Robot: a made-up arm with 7 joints. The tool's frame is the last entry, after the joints.
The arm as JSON. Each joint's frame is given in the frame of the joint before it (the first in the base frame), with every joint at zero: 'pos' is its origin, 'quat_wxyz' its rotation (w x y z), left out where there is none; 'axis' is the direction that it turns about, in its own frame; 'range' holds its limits. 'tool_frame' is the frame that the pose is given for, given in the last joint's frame.
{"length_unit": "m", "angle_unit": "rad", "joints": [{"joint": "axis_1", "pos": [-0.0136, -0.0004, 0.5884], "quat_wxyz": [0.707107, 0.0, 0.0, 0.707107], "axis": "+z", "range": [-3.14, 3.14]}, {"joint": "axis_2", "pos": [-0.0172, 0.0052, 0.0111], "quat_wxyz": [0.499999, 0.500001, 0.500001, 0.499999], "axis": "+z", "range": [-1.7, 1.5]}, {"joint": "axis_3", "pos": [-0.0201, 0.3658, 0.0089], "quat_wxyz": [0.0, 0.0, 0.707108, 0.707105], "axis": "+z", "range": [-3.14, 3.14]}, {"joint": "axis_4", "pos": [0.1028, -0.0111, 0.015], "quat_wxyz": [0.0, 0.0, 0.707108, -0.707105], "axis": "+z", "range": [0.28, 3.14]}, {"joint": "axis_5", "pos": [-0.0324, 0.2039, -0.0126], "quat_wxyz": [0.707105, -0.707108, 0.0, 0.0], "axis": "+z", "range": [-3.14, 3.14]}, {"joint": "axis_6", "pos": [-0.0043, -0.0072, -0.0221], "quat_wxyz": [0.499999, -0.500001, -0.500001, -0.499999], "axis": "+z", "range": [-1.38, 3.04]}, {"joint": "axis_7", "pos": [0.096, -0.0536, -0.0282], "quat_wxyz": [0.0, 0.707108, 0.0, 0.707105], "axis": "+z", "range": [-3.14, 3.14]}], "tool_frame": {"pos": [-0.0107, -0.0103, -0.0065], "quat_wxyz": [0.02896, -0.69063, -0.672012, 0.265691]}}
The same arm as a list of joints. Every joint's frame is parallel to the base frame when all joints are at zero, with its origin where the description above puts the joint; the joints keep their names.
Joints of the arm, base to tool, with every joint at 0 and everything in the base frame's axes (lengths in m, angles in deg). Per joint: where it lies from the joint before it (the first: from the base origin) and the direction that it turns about. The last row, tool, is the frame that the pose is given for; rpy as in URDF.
axis_1: axis +z xyz -0.0136 -0.0004 0.5884
axis_2: axis +y xyz -0.0052 -0.0172 0.0111
axis_3: axis +z xyz 0.0201 0.0089 0.3658
axis_4: axis -y xyz 0.1028 -0.0111 0.015
axis_5: axis -z xyz 0.0324 0.0126 -0.2039
axis_6: axis +y xyz 0.0043 -0.0072 0.0221
axis_7: axis -z xyz 0.0536 -0.0282 -0.096
tool: xyz -0.0103 -0.0107 0.0065 rpy 24.86 -19.15 -2.69
Joint limits (deg, base to tool): -179.91..179.91 -97.4..85.94 -179.91..179.91 16.04..179.91 -179.91..179.91 -79.07..174.18 -179.91..179.91

